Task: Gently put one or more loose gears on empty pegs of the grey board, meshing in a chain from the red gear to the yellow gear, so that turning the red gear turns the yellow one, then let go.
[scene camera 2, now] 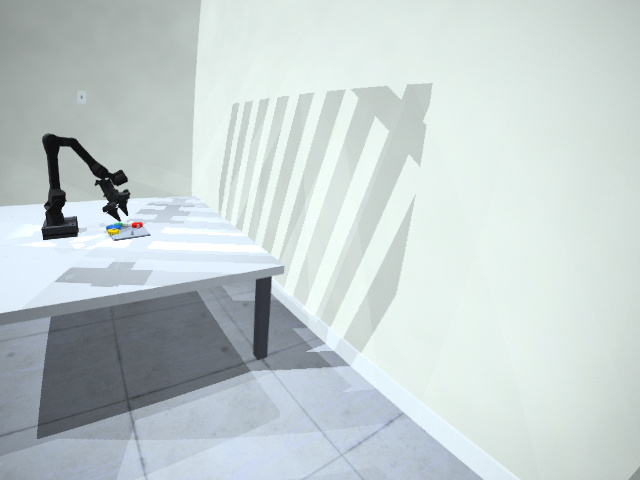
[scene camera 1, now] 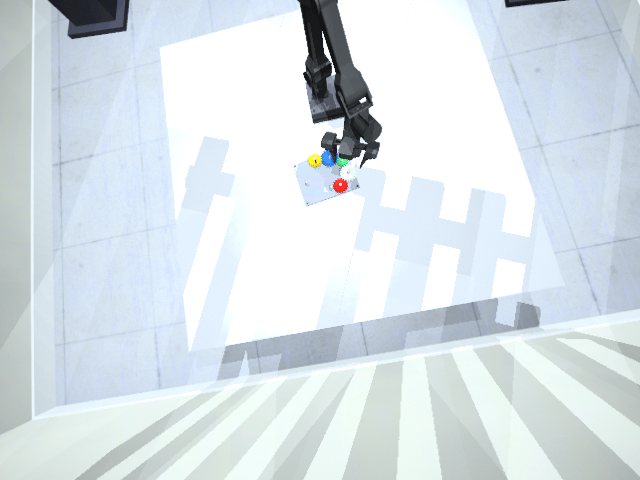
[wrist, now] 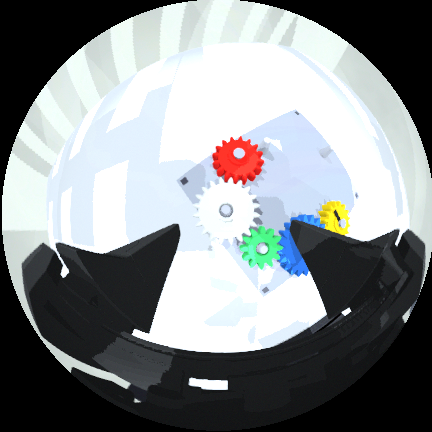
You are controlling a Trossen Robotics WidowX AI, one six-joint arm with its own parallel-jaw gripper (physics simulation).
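Where they show: gripper, fingertip midpoint: (scene camera 2: 124, 218) (scene camera 1: 347, 165) (wrist: 236, 227); arm's base, origin of the base link: (scene camera 2: 55, 223) (scene camera 1: 319, 90).
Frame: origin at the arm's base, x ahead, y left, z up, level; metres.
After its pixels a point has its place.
Note:
The grey board (scene camera 1: 319, 195) @[x 0.389, y -0.022, z -0.048 m] (scene camera 2: 130, 236) @[x 0.334, y -0.092, z -0.048 m] (wrist: 300, 145) @[x 0.359, y -0.034, z -0.048 m] lies on the table. The red gear (scene camera 1: 340, 185) @[x 0.364, y 0.057, z -0.027 m] (scene camera 2: 136, 224) @[x 0.357, y 0.041, z -0.033 m] (wrist: 237, 165) @[x 0.350, y 0.062, z -0.033 m] is on its peg at one end of a curved row. The white gear (scene camera 1: 348, 172) @[x 0.317, y 0.089, z -0.028 m] (wrist: 212, 215) @[x 0.313, y 0.102, z -0.033 m] meets it, with a peg tip in its hole. Then come the green gear (scene camera 1: 342, 162) @[x 0.276, y 0.069, z -0.030 m] (wrist: 257, 252) @[x 0.263, y 0.073, z -0.040 m], the blue gear (scene camera 1: 327, 157) @[x 0.251, y 0.015, z -0.031 m] (scene camera 2: 113, 227) @[x 0.252, y 0.003, z -0.031 m] (wrist: 289, 252) @[x 0.253, y 0.045, z -0.031 m] and the yellow gear (scene camera 1: 314, 160) @[x 0.259, y -0.034, z -0.030 m] (scene camera 2: 112, 231) @[x 0.252, y -0.050, z -0.033 m] (wrist: 331, 215) @[x 0.266, y -0.023, z -0.033 m], teeth against teeth. A finger hides part of blue in the wrist view. My gripper (scene camera 1: 348, 163) @[x 0.297, y 0.086, z -0.013 m] (scene camera 2: 123, 217) @[x 0.297, y 0.086, z -0.013 m] (wrist: 236, 227) @[x 0.297, y 0.086, z -0.013 m] is open and empty above the gears.
Two bare pegs stand on the board, one beside the red gear and another peg (scene camera 1: 306, 183) @[x 0.343, y -0.067, z -0.036 m] farther away. The arm's base (scene camera 1: 325, 111) @[x 0.085, y 0.017, z -0.003 m] (scene camera 2: 59, 227) @[x 0.027, y -0.044, z -0.004 m] stands on the white table (scene camera 1: 268, 289) @[x 0.724, y -0.223, z -0.056 m] (scene camera 2: 206, 258) @[x 0.640, y -0.389, z -0.056 m] behind the board. Striped shadows cross the table.

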